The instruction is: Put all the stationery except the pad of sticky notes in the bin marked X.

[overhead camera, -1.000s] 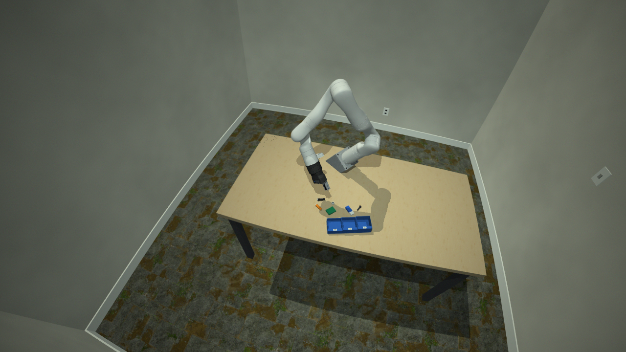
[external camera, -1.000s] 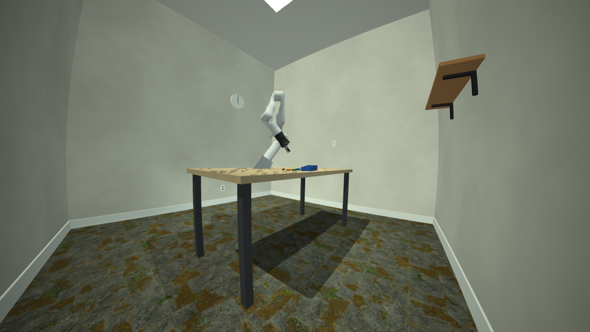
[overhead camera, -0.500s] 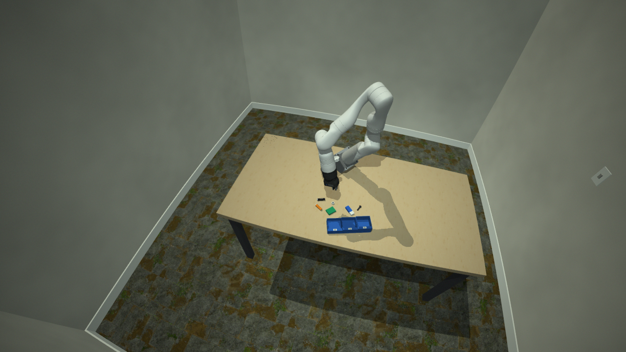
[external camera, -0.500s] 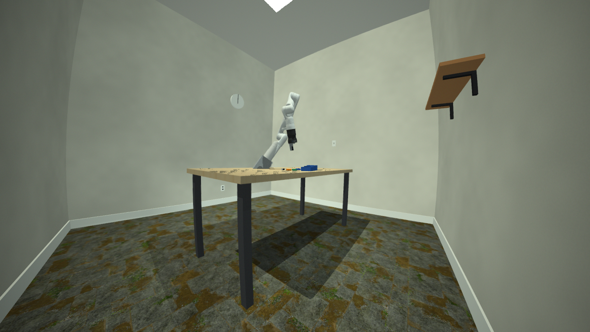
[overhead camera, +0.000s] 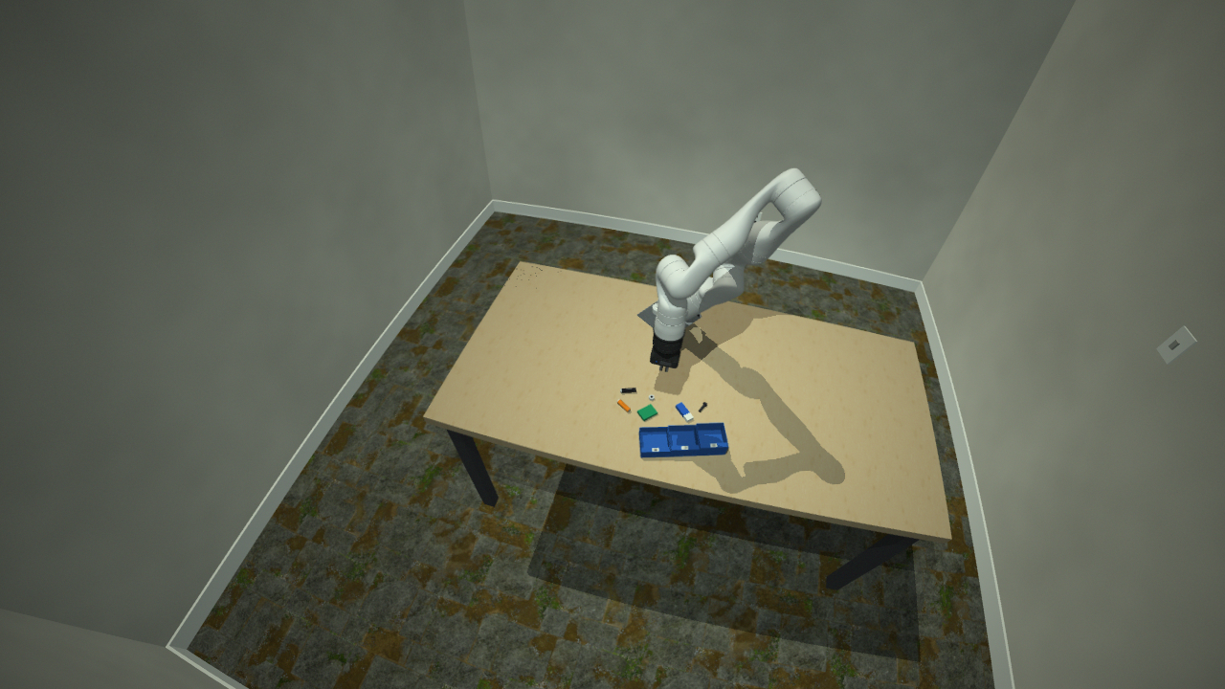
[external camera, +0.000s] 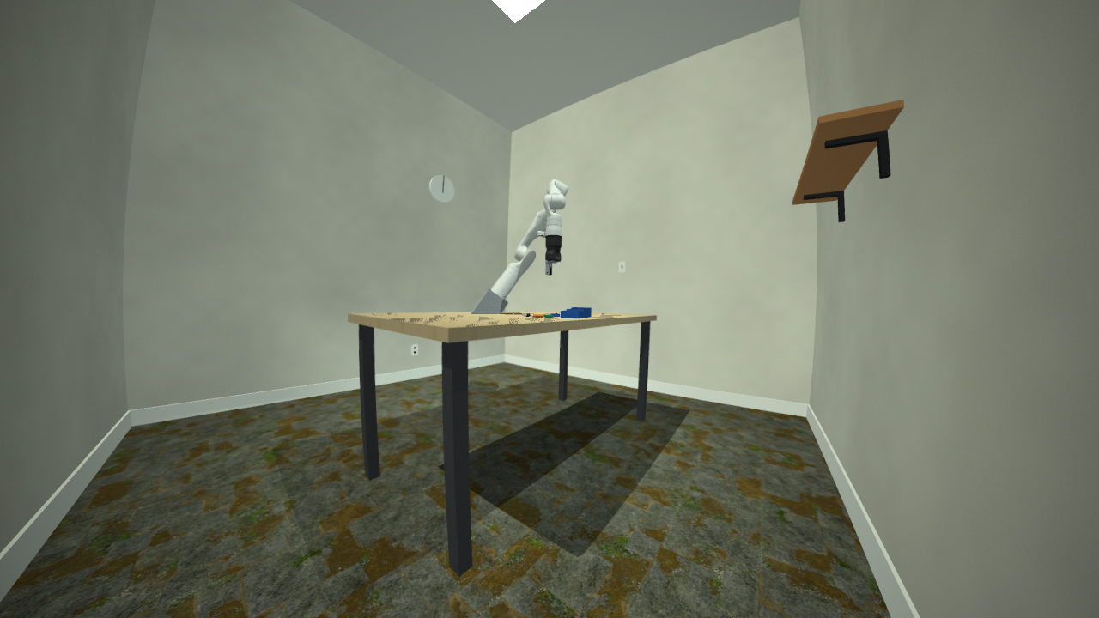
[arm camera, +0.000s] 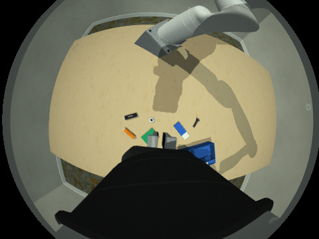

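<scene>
The blue bin is 200 mm below my hand, 120 mm to the left of it and 80 mm ahead of it. Also, from my hand: green pad 210 mm below, 30 mm ahead, 20 mm to the right; eraser 210 mm below, 90 mm to the left, 20 mm behind; small white ring 210 mm below, 30 mm to the right, 30 mm behind.
</scene>
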